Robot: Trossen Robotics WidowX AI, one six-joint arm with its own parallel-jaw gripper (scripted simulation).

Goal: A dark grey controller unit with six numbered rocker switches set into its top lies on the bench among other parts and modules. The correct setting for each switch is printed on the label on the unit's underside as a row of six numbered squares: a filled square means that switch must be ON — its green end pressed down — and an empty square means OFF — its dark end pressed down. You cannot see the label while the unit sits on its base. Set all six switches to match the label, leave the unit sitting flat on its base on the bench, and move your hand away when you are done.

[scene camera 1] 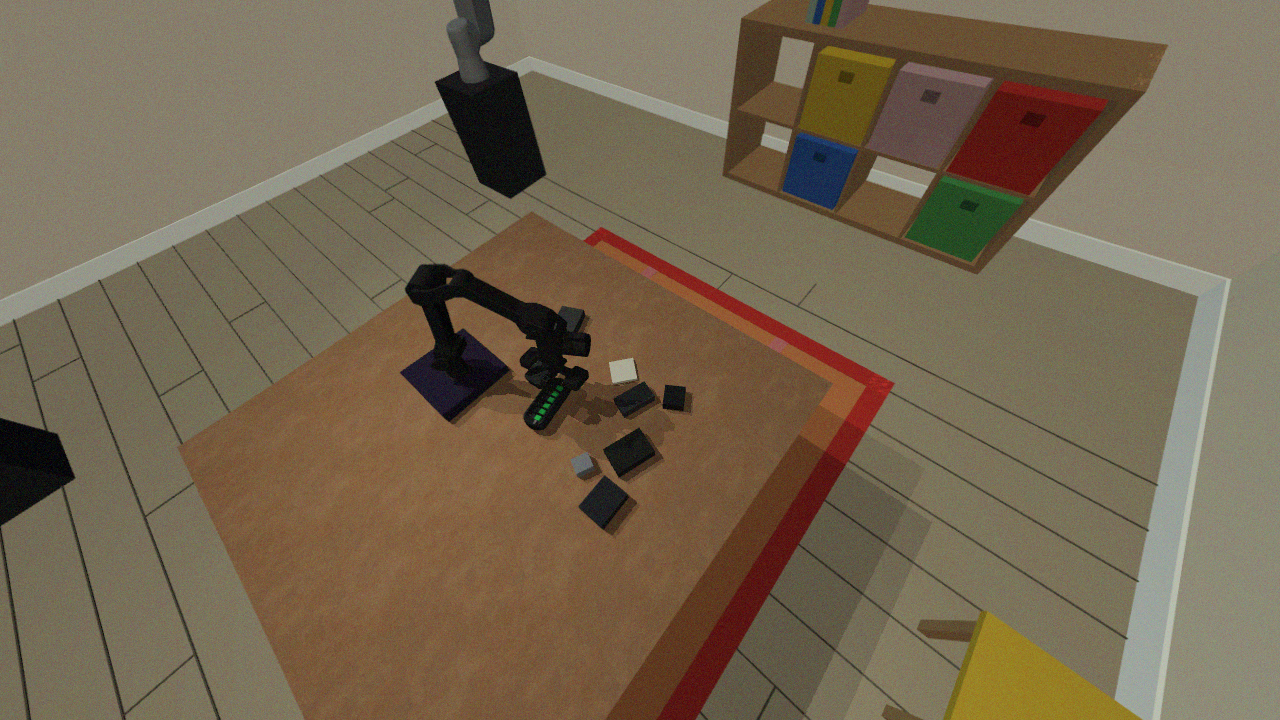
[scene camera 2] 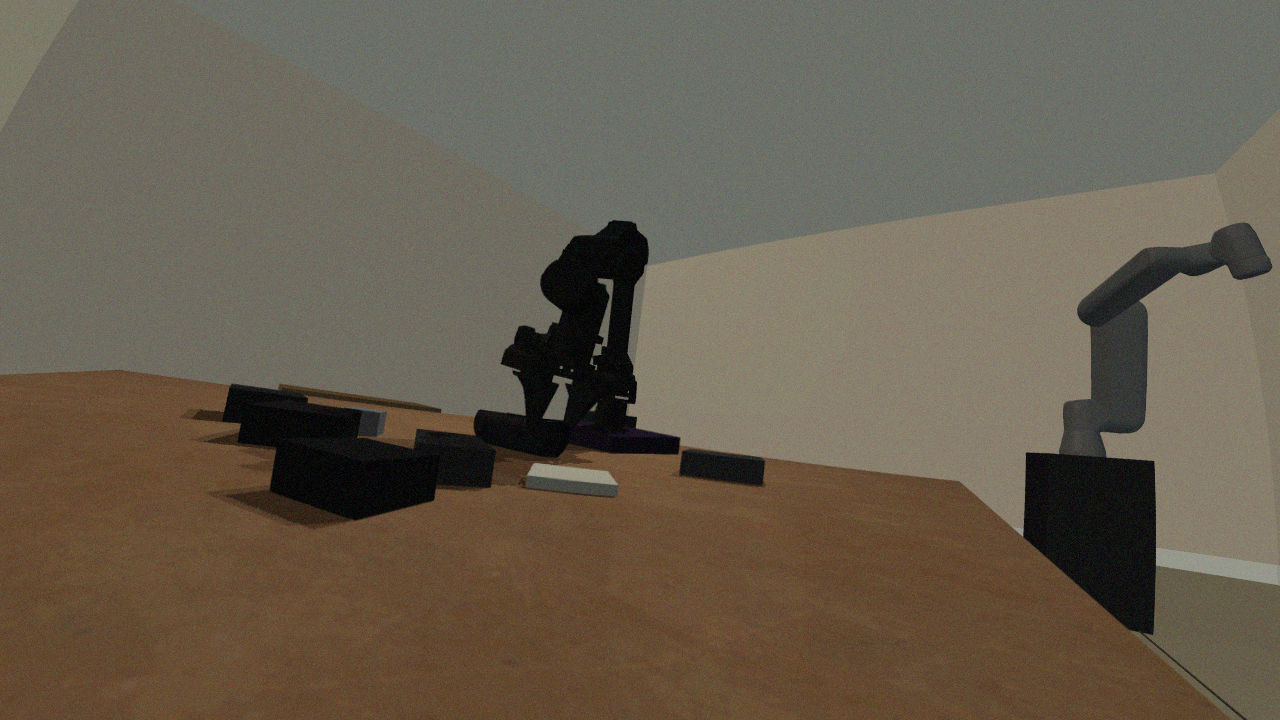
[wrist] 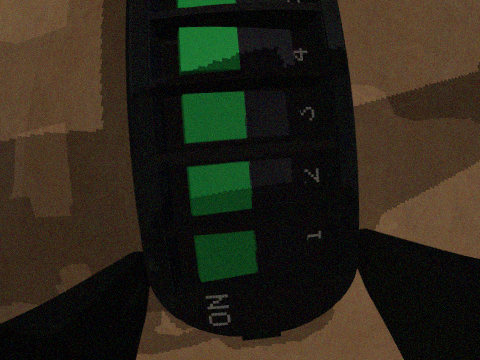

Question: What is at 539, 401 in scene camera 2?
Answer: My gripper.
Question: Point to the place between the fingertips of my gripper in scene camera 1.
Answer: At 558, 387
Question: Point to a black cube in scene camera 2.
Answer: At 356, 478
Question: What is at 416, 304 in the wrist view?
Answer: My gripper.
